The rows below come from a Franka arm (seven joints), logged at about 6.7 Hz.
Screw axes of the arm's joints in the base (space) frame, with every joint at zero. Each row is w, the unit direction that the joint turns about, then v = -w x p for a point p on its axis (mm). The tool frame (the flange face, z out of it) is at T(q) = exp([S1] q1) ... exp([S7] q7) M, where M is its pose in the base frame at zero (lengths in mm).
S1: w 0 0 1 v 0 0 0
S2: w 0 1 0 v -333 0 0
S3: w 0 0 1 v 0 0 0
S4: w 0 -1 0 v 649 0 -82.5
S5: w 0 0 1 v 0 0 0
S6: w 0 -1 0 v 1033 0 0
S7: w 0 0 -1 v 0 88 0
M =
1 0 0 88
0 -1 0 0
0 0 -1 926
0 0 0 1
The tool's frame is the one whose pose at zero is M.
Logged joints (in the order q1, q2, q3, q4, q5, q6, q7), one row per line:
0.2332, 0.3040, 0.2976, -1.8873, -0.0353, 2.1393, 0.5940
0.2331, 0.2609, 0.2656, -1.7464, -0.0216, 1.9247, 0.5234
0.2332, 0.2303, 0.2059, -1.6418, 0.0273, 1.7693, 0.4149
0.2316, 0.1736, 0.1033, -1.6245, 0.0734, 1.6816, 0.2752
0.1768, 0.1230, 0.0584, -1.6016, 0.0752, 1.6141, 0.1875
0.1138, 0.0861, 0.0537, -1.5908, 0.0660, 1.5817, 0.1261
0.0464, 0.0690, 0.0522, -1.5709, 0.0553, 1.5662, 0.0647
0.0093, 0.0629, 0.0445, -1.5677, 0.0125, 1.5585, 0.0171
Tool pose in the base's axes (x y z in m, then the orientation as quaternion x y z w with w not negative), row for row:
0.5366, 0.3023, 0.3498, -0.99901, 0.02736, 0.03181, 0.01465
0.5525, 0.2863, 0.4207, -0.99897, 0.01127, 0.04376, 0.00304
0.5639, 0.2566, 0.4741, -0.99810, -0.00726, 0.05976, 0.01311
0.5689, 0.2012, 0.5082, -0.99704, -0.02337, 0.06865, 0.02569
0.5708, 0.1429, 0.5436, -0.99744, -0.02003, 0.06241, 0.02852
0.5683, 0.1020, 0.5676, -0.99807, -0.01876, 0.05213, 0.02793
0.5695, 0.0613, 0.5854, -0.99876, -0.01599, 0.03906, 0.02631
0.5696, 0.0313, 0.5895, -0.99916, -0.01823, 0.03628, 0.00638
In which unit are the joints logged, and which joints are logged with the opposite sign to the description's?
The joints are logged in radians. Opposite sign: none.
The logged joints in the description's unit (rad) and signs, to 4 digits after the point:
0.2332, 0.3040, 0.2976, -1.8873, -0.0353, 2.1393, 0.5940
0.2331, 0.2609, 0.2656, -1.7464, -0.0216, 1.9247, 0.5234
0.2332, 0.2303, 0.2059, -1.6418, 0.0273, 1.7693, 0.4149
0.2316, 0.1736, 0.1033, -1.6245, 0.0734, 1.6816, 0.2752
0.1768, 0.1230, 0.0584, -1.6016, 0.0752, 1.6141, 0.1875
0.1138, 0.0861, 0.0537, -1.5908, 0.0660, 1.5817, 0.1261
0.0464, 0.0690, 0.0522, -1.5709, 0.0553, 1.5662, 0.0647
0.0093, 0.0629, 0.0445, -1.5677, 0.0125, 1.5585, 0.0171

